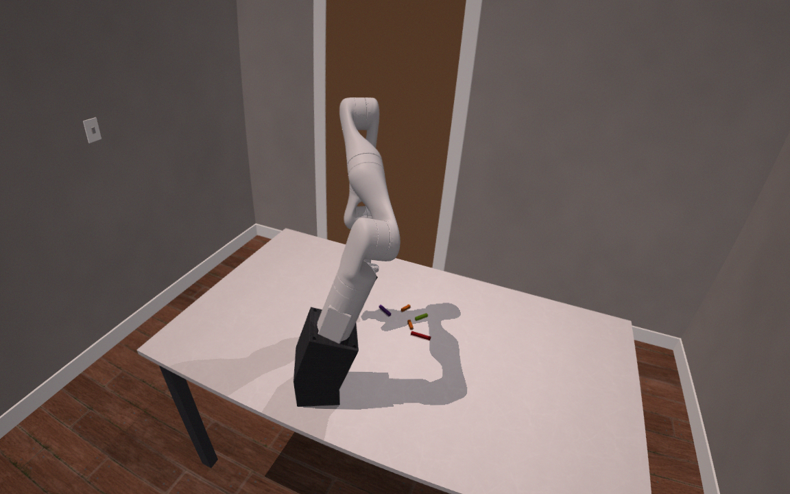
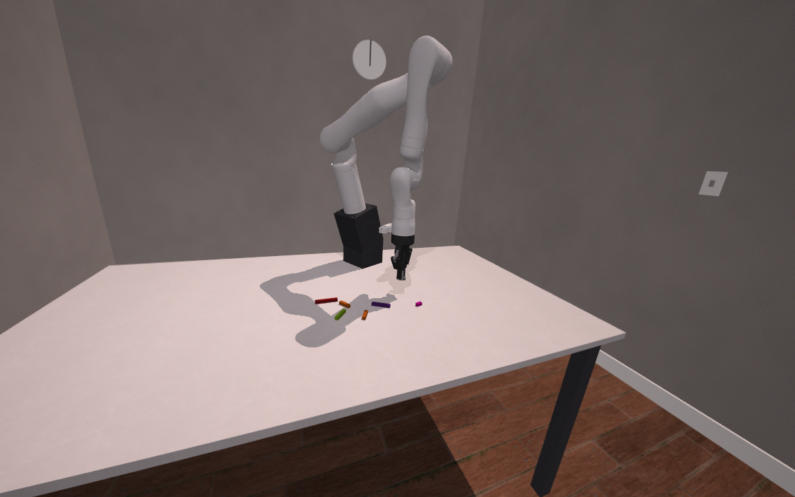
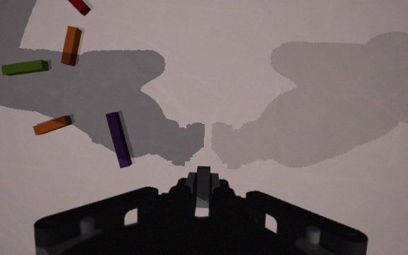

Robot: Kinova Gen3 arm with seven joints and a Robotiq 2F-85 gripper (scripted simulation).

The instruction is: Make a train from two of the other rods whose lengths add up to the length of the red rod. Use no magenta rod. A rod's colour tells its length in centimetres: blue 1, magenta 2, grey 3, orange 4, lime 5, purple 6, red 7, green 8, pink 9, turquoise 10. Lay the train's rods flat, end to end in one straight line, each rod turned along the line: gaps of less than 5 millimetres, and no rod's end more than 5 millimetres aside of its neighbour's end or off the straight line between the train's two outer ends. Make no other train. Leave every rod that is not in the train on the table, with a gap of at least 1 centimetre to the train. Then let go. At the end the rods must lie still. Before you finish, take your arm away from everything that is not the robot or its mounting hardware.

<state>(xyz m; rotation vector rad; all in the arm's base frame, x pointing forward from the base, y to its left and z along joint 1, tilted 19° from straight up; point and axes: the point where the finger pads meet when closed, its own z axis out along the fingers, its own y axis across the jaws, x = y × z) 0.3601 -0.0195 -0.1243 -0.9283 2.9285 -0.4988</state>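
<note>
The purple rod lies 30 mm ahead of my hand, 90 mm to the right of it and 80 mm below it. From my hand the other things lie so: grey rod (10 mm below); then magenta rod (80 mm ahead, 20 mm to the left, 80 mm below); then lime rod (30 mm ahead, 230 mm to the right, 80 mm below).
</note>
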